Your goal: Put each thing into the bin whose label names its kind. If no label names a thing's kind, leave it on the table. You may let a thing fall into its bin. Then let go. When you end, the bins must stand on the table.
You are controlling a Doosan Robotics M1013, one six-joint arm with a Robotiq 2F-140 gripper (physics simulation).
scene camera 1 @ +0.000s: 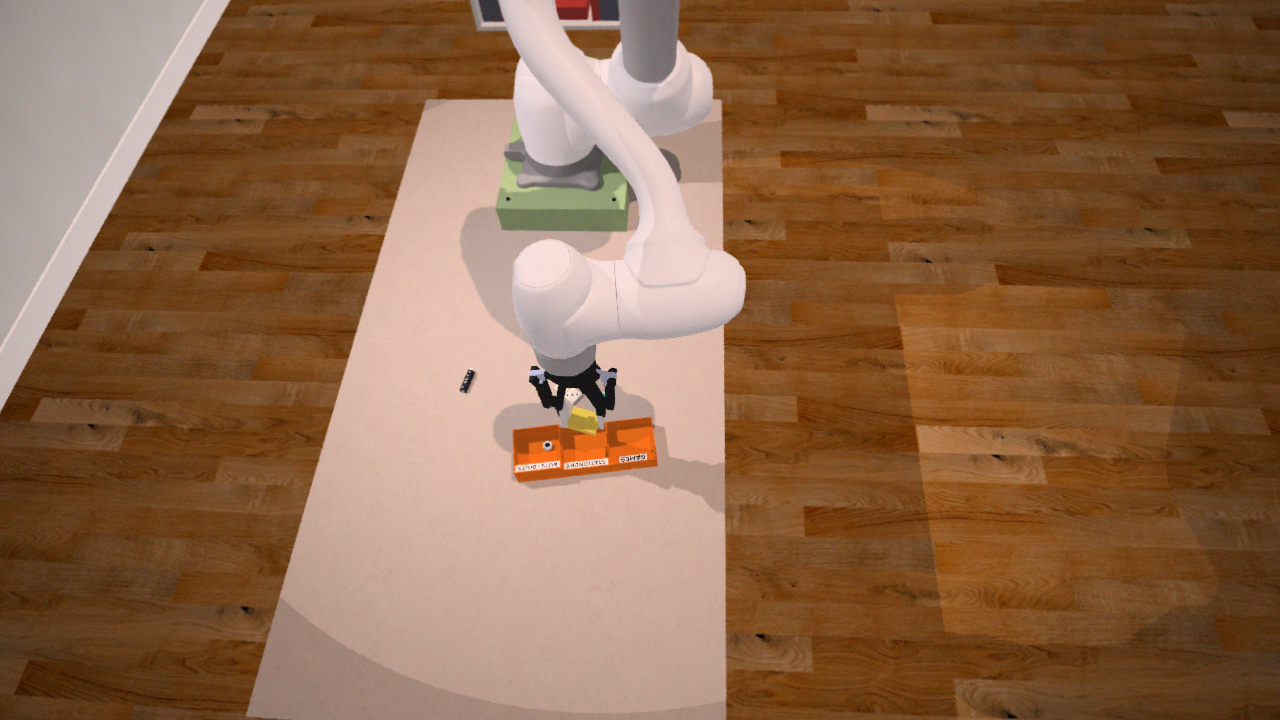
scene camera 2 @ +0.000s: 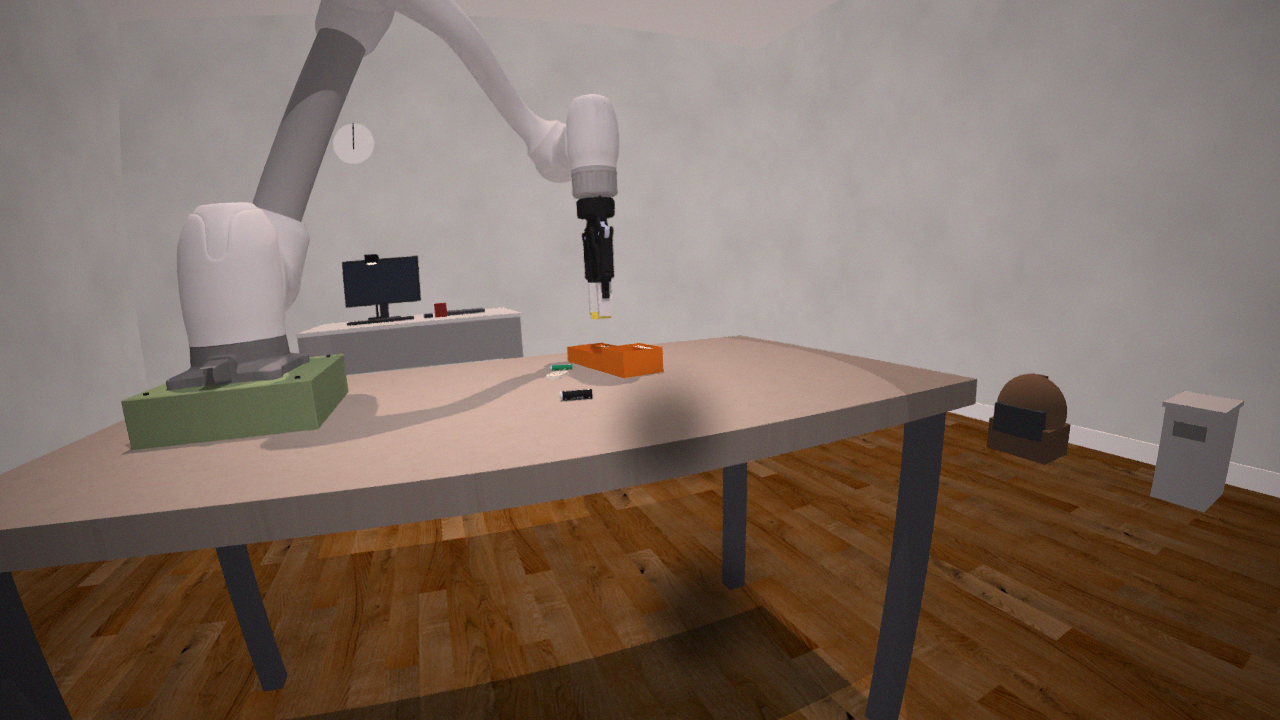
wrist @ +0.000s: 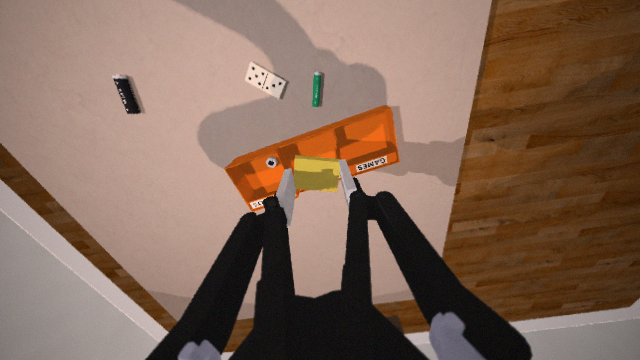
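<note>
My gripper is shut on a yellow block, held above the middle, STATIONERY bin. The orange three-part bin stands on the table; its other labels read GAMES and, hard to read, nuts and bolts. A nut lies in the nuts compartment. A white domino and a green battery lie on the table beside the bin. A black battery lies farther off.
The table bears the arm's green base block. The bin walls stand below the held block. In scene camera 2, a desk with a monitor stands behind the table.
</note>
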